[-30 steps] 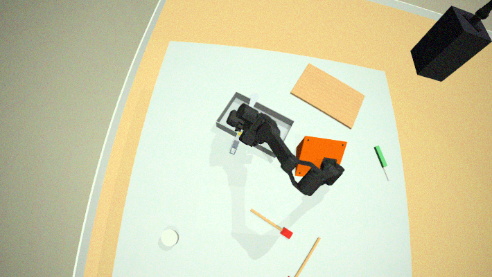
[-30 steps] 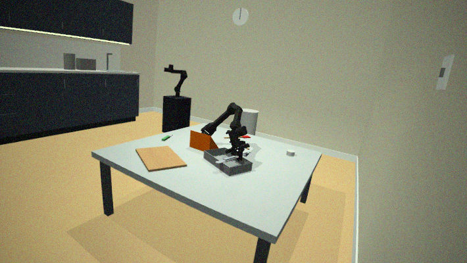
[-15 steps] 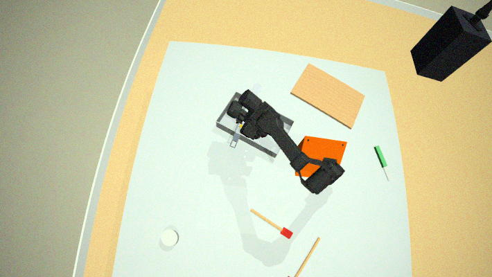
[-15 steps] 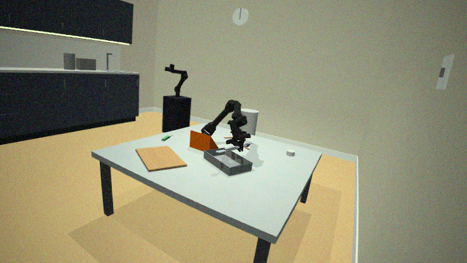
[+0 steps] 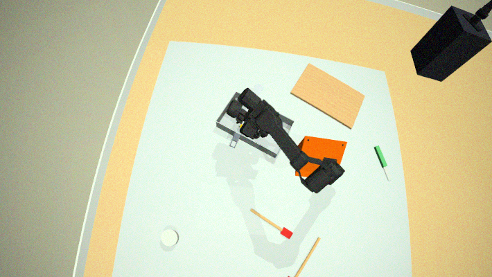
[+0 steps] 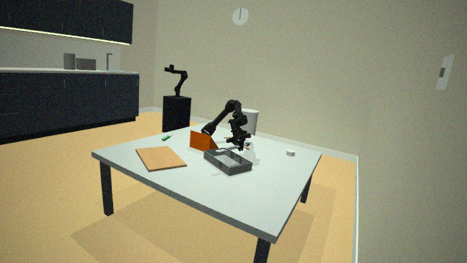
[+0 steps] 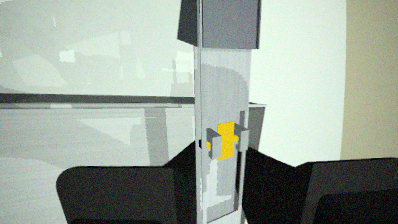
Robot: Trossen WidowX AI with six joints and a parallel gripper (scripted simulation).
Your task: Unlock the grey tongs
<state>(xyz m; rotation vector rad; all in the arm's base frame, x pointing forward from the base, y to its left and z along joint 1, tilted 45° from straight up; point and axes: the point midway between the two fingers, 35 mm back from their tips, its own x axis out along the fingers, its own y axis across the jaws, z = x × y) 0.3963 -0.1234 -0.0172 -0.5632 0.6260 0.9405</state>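
Now: gripper tip 30 mm below the yellow lock piece, 20 mm to the right of it and 10 mm past it. Round my gripper tip: wooden board (440 mm behind, 300 mm to the right, 100 mm below); then grey roasting tin (80 mm below, 70 mm behind, 50 mm to the right); then white disc (490 mm to the left, 200 mm ahead, 90 mm below).
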